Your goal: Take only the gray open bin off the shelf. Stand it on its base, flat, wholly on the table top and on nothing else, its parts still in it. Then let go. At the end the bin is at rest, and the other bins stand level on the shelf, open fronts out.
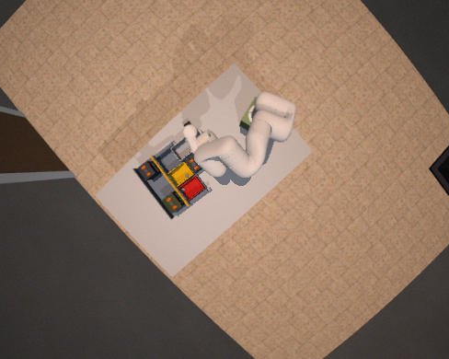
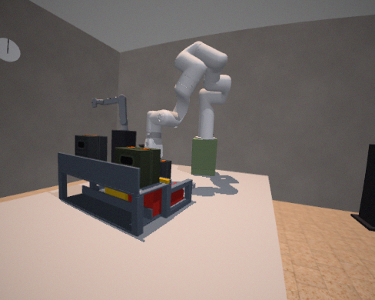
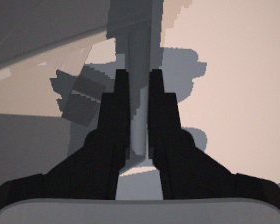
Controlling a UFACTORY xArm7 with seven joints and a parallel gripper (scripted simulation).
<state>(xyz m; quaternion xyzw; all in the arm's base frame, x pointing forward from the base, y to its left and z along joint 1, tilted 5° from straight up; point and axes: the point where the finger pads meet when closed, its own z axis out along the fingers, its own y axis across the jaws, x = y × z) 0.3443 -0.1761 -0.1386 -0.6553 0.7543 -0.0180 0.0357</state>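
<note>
The gray open bin is 80 mm ahead of my hand, 10 mm to the right of it and 10 mm below it. The rest, counted from my hand: red bin: 270 mm ahead, 190 mm to the left, 20 mm below; yellow bin: 250 mm ahead, 80 mm to the left, 20 mm below.
</note>
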